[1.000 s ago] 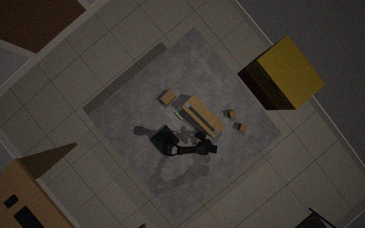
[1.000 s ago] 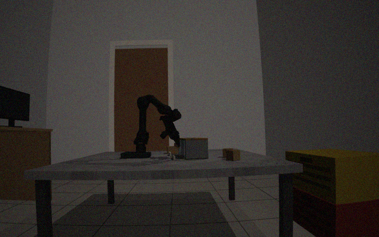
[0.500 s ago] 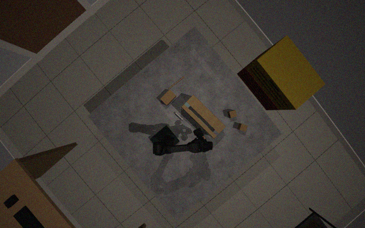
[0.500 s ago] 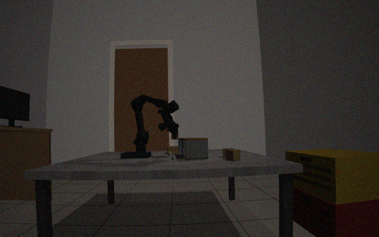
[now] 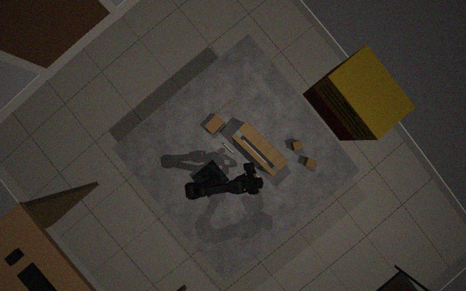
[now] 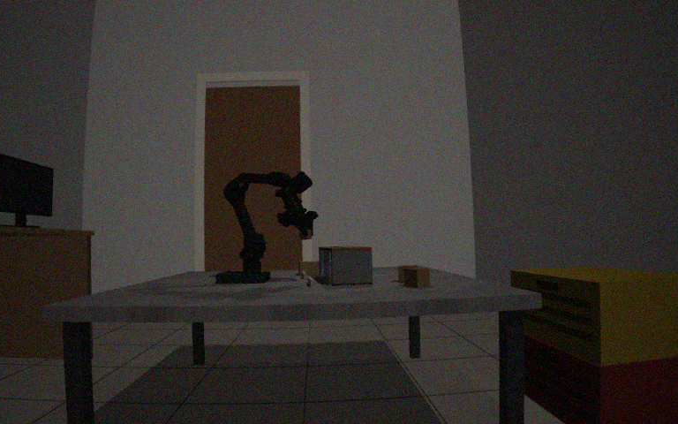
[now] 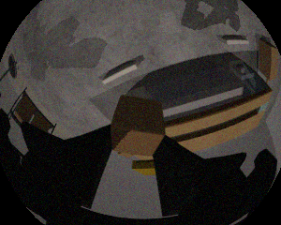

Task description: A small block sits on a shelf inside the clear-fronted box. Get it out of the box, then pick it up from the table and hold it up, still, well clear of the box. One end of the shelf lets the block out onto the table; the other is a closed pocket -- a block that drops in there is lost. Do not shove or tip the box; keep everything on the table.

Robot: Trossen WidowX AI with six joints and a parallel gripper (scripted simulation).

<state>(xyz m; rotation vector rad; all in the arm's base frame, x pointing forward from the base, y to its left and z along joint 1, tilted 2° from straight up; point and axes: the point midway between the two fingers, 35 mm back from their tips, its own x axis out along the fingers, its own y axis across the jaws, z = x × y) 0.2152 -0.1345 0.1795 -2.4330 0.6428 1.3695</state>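
Now: the small tan block 1 cm behind my gripper tip, 1 cm to the left of it and 1 cm above it. Round my gripper tip: clear-fronted box 9 cm ahead, 10 cm to the left, 11 cm below; then larger tan block 1 cm ahead, 43 cm to the left, 14 cm below.
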